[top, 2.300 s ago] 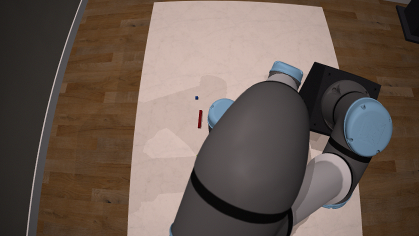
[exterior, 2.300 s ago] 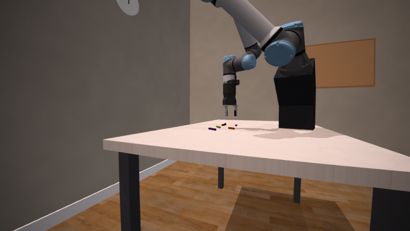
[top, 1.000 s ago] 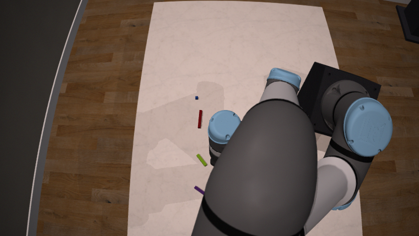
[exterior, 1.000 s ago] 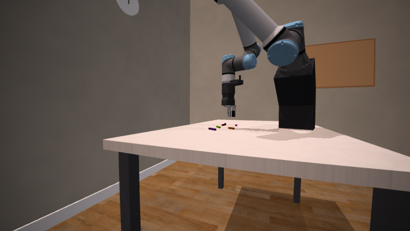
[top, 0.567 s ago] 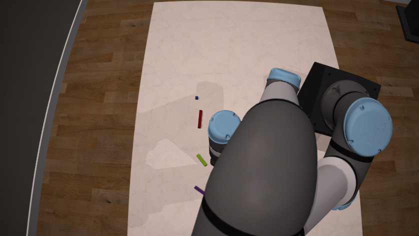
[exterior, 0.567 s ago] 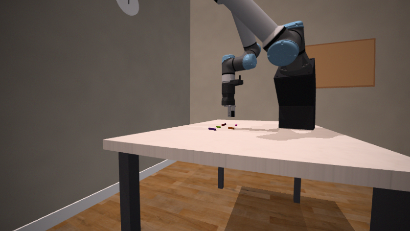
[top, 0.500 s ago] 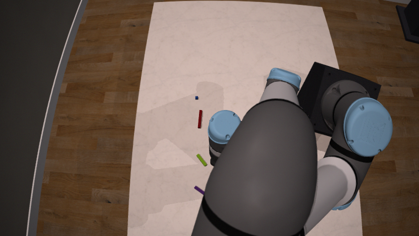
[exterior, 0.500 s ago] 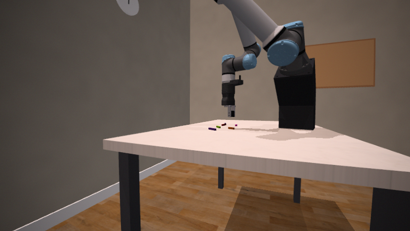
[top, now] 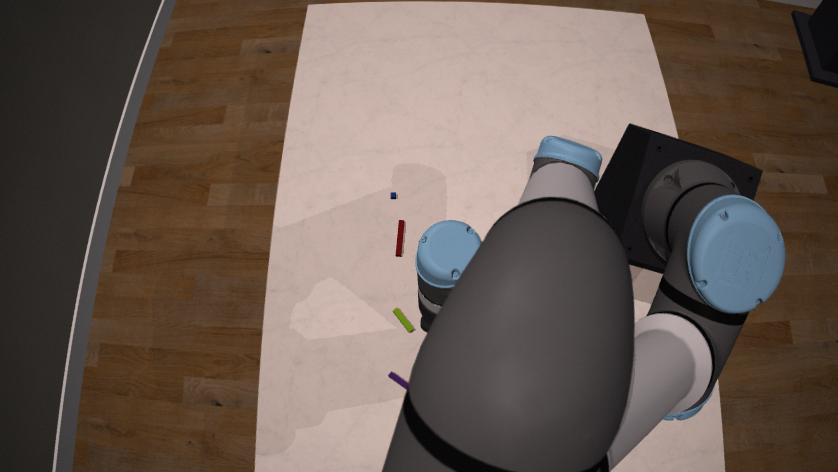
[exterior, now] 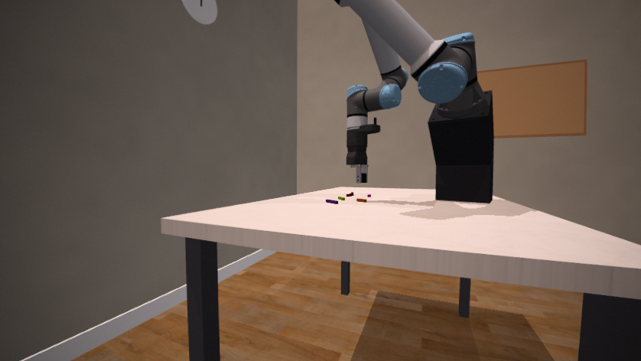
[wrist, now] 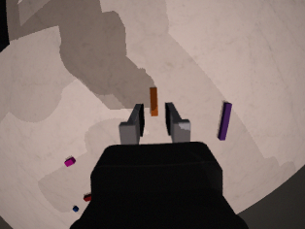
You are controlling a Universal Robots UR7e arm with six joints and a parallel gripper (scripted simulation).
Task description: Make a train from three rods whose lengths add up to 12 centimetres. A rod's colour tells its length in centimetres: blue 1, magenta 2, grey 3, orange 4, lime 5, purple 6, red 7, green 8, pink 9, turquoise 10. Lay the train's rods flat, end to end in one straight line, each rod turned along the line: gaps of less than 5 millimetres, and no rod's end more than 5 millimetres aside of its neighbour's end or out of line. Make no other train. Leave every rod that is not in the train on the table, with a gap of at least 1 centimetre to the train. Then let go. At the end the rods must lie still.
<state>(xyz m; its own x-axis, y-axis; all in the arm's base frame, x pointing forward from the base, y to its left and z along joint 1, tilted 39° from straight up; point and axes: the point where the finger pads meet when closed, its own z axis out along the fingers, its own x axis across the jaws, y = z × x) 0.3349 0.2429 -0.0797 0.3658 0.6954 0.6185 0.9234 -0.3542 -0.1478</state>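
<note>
Now: the orange rod 8 cm below my hand. Also, from my hand: magenta rod (19 cm to the right, 8 cm below, 4 cm ahead); then purple rod (9 cm to the left, 8 cm below, 7 cm ahead); then lime rod (9 cm ahead, 8 cm below, 2 cm to the right).
</note>
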